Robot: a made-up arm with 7 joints.
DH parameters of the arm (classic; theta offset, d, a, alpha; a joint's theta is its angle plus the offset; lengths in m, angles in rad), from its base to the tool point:
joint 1: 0 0.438 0 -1.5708
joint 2: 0 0 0 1.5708
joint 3: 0 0.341 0.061 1.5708
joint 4: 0 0 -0.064 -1.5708
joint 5: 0 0.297 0 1.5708
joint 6: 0 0 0.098 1.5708
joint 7: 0 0 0 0
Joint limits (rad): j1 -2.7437..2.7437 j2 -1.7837..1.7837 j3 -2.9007..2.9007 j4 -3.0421..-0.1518 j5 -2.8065..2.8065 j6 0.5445..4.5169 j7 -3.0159..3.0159
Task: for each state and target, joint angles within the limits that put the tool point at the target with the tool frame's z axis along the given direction. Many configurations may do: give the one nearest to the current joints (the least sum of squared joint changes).
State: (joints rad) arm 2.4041 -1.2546 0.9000 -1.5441 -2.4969 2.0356 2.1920
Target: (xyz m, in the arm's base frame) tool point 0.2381 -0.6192 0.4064 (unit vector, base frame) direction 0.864 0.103 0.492
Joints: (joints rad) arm 2.6141 -1.7837 1.4325 -1.3378 -2.3307 1.2786 2.1920
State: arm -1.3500 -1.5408 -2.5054 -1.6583 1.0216 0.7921 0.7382
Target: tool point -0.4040 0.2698 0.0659 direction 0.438 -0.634 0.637
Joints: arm -1.1023 -1.6908 -2.5630 -1.1958 0.3397 0.6756 0.7382
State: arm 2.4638 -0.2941 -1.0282 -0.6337 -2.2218 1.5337 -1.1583
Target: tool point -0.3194 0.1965 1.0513 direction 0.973 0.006 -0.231
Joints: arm 2.7437 0.5505 -0.2517 -0.1546 -2.2378 0.7408 -1.1583
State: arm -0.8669 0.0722 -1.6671 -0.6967 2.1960 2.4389 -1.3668
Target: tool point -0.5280 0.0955 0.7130 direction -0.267 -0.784 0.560
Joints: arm -1.0678 -0.4842 -1.8873 -1.5597 1.8210 1.9276 -1.3668
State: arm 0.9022 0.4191 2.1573 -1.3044 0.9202 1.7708 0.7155
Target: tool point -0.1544 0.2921 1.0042 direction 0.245 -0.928 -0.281
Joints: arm 1.1189 0.8437 2.2997 -1.1453 0.8477 0.9759 0.7155
